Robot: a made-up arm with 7 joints.
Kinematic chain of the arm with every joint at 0, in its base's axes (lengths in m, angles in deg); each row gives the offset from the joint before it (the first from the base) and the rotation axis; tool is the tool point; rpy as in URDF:
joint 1: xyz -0.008 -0.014 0.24 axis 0 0.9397 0.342
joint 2: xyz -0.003 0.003 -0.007 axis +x
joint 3: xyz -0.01 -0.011 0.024 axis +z
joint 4: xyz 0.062 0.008 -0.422 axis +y
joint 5: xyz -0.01 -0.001 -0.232 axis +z
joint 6: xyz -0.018 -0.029 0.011 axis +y
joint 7: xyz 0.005 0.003 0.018 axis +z
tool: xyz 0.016 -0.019 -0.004 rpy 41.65 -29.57 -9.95
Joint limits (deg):
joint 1: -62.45..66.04
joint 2: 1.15..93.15
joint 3: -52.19..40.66
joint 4: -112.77..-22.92
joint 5: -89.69..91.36
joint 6: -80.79..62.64
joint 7: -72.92..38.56
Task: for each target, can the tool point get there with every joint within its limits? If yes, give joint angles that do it. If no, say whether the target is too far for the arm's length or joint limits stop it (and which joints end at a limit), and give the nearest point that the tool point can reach.
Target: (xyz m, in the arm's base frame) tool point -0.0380 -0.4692 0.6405
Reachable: no: joint limits stop it (at a limit: joint 1, joint 2, joint 4, joint 6) | nearest point 0.2761 -0.2794 0.2282 | short by 0.552 m
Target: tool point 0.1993 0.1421 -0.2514
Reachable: yes | joints 2.69 9.84 25.01 -60.32 22.10 18.26 -2.47
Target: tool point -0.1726 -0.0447 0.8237
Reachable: no: joint limits stop it (at a limit: joint 1, joint 2, joint 3, joint 4, joint 5, joint 6) | nearest point 0.0050 0.2227 0.5420 | short by 0.427 m
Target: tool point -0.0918 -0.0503 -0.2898
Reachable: yes | joints 30.95 14.20 -32.06 -65.89 31.21 -29.82 6.00
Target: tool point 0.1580 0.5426 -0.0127
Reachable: yes | joints -7.69 69.74 -6.03 -30.26 -18.28 -65.08 -64.15
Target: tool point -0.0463 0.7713 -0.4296
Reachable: no: too far | nearest point -0.0323 0.4822 -0.1847 | short by 0.379 m
